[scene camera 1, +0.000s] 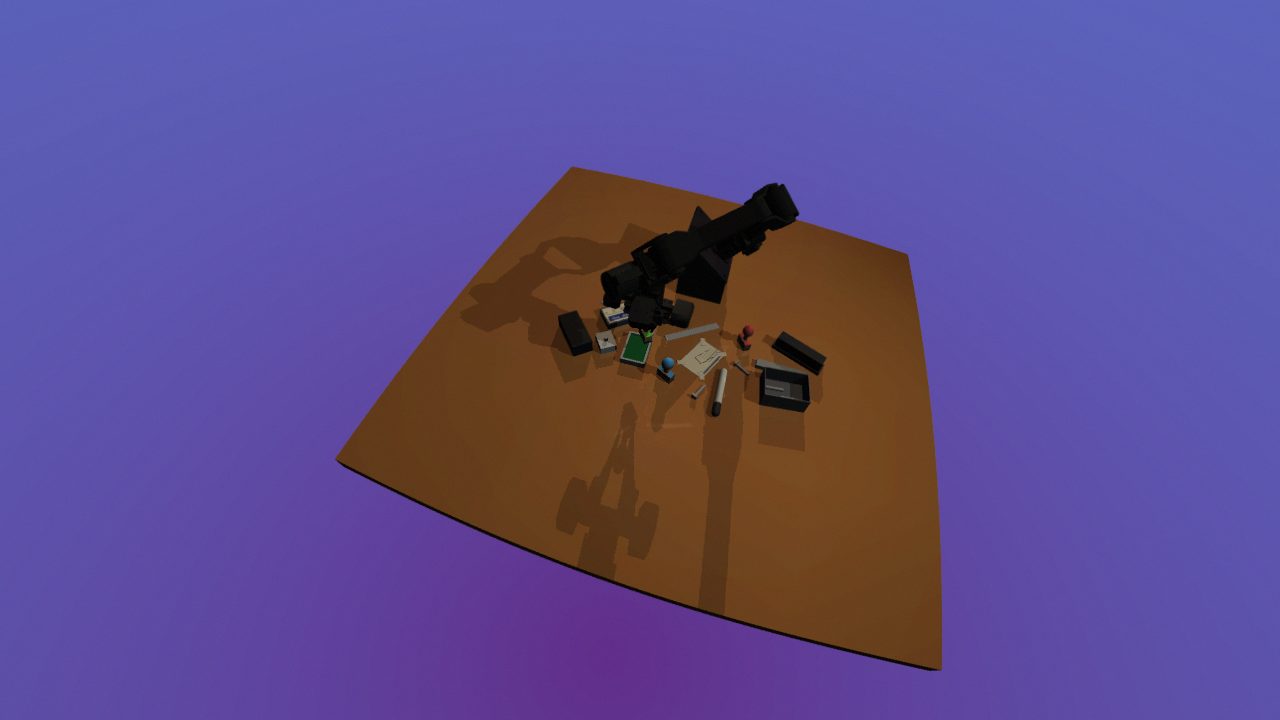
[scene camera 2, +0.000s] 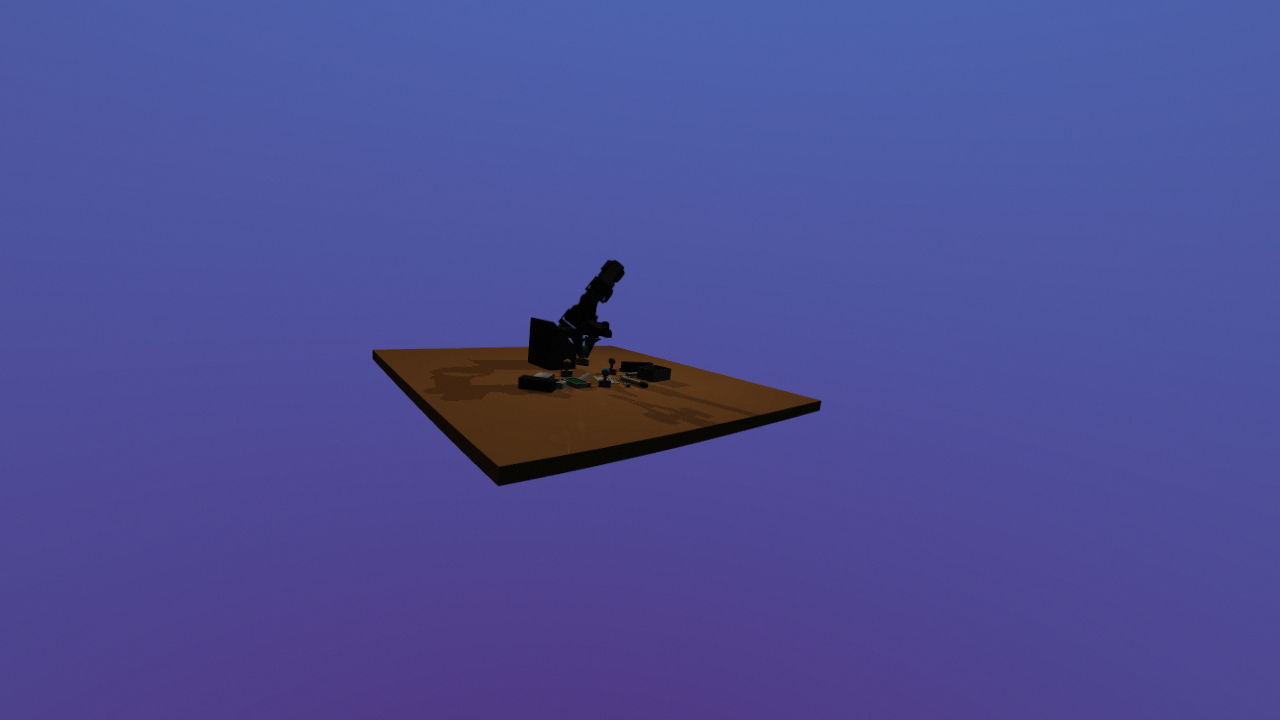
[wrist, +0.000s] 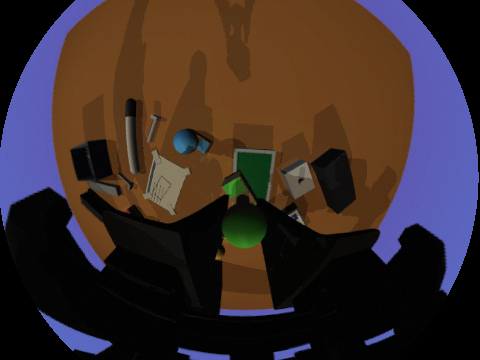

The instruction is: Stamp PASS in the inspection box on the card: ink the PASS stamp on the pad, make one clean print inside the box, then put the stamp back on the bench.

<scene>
I see my gripper, a green-knobbed PASS stamp, a grey box, a black tray and a blue-knobbed stamp.
My gripper also shows in scene camera 2 and in the wrist view.
</scene>
